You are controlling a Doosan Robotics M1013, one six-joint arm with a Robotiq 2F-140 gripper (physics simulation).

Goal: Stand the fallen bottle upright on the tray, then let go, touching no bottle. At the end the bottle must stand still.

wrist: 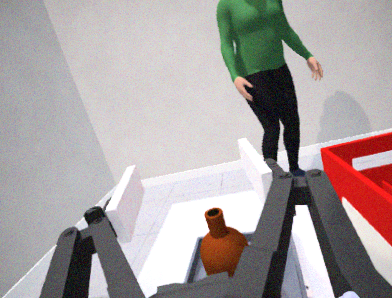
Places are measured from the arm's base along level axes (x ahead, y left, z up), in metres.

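Pixels of known places: gripper, fingertip midpoint: (189,166).
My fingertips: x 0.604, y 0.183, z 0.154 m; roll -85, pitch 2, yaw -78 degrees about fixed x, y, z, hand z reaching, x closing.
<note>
For each thing: its top centre in the pictures, then the offset to it from my fingertips. "*": a spot on its surface instead. Level surfaces: height alone.
- brown-orange bottle at its top centre: (213,212) dx +0.073, dy +0.010, dz -0.101 m
- grey-blue tray at a spot on its surface: (193,261) * dx +0.131, dy +0.091, dz -0.238 m
- white table at its surface level: dz -0.261 m
- red crate at a spot on its surface: (346,181) * dx +0.106, dy -0.175, dz -0.107 m
A brown-orange bottle (220,249) with a short open neck stands upright on the grey-blue tray (193,261) in the lower middle of the wrist view. Its lower part is hidden behind the gripper's linkage. My gripper (189,166) is open, its two white finger pads wide apart with nothing between them. The bottle is beyond and below the pads, and no contact with them shows. No other bottle can be made out clearly.
The tray lies on a white table (168,242). A red crate (346,181) stands at the right, with a pale surface beside it. A person (257,45) in a green top and black trousers stands behind the table, near the wall.
</note>
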